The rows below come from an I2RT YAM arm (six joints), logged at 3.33 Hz.
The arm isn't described. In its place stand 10 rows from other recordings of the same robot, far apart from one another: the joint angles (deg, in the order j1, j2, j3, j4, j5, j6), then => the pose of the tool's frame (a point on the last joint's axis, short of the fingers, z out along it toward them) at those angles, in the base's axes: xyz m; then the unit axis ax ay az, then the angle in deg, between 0 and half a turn.
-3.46, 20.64, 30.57, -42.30, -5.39, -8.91 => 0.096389 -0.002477 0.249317 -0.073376 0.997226 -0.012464 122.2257
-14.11, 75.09, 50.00, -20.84, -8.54, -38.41 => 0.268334 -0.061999 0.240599 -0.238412 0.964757 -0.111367 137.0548
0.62, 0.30, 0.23, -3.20, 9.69, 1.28 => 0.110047 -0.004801 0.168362 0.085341 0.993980 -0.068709 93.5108
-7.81, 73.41, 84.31, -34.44, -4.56, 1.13 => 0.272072 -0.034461 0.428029 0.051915 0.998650 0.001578 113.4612
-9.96, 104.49, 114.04, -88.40, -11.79, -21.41 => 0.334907 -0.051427 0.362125 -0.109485 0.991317 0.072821 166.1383
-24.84, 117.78, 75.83, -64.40, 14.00, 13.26 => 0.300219 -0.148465 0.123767 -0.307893 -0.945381 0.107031 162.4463
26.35, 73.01, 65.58, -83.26, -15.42, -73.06 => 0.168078 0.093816 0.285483 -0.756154 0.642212 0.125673 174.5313
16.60, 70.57, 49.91, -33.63, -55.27, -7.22 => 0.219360 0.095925 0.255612 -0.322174 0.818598 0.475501 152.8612
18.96, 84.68, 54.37, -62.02, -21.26, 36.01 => 0.216123 0.087898 0.197428 -0.150172 -0.976400 -0.155212 168.1941
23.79, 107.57, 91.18, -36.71, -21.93, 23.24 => 0.375222 0.179945 0.268029 -0.066183 0.952828 0.296206 155.4145
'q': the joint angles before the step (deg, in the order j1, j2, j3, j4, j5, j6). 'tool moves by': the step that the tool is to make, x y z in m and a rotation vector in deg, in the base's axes. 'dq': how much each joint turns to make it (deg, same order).
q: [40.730, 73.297, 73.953, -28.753, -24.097, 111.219]
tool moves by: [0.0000, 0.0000, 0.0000, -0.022, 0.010, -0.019]
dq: [0.003, 0.005, 0.012, -0.029, 0.024, 0.001]
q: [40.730, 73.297, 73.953, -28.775, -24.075, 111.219]
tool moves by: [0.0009, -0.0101, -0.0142, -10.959, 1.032, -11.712]
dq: [0.008, -0.006, -0.016, -8.033, 13.972, -0.236]
